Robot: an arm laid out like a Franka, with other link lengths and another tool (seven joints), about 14 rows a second.
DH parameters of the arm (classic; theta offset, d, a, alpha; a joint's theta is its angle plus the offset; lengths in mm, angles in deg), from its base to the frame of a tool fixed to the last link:
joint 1: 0 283.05 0 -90
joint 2: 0 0 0 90
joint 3: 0 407.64 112.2 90
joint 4: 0 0 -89.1 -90
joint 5: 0 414.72 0 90
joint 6: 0 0 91.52 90
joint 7: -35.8 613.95 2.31 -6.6
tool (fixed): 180 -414.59 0 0
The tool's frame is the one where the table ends.
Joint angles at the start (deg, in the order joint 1, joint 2, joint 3, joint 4, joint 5, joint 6, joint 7):
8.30 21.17 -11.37 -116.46 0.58 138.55 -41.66
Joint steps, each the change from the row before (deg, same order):
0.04 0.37 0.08 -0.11 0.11 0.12 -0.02
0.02 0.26 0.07 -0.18 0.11 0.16 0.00
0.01 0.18 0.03 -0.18 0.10 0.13 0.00
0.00 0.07 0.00 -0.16 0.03 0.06 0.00
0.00 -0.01 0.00 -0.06 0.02 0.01 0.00
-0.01 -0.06 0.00 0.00 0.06 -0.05 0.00
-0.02 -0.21 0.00 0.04 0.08 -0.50 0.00
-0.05 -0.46 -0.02 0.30 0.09 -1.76 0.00
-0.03 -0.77 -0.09 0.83 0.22 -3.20 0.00
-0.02 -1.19 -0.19 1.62 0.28 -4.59 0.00
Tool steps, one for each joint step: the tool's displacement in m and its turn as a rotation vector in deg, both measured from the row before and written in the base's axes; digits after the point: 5 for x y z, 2 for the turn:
-0.00107 0.00139 -0.00481 0.05 0.35 0.05
-0.00131 0.00107 -0.00402 0.06 0.27 0.00
-0.00129 0.00051 -0.00312 0.05 0.22 -0.04
-0.00119 -0.00001 -0.00180 0.01 0.17 -0.03
-0.00042 0.00002 -0.00028 0.02 0.04 -0.02
-0.00004 0.00001 0.00062 0.05 -0.01 -0.06
-0.00101 0.00005 0.00219 0.11 0.24 -0.11
-0.00295 -0.00019 0.00575 0.20 0.99 -0.22
-0.00347 -0.00005 0.01190 0.37 1.58 -0.39
-0.00227 -0.00033 0.02145 0.52 1.75 -0.51

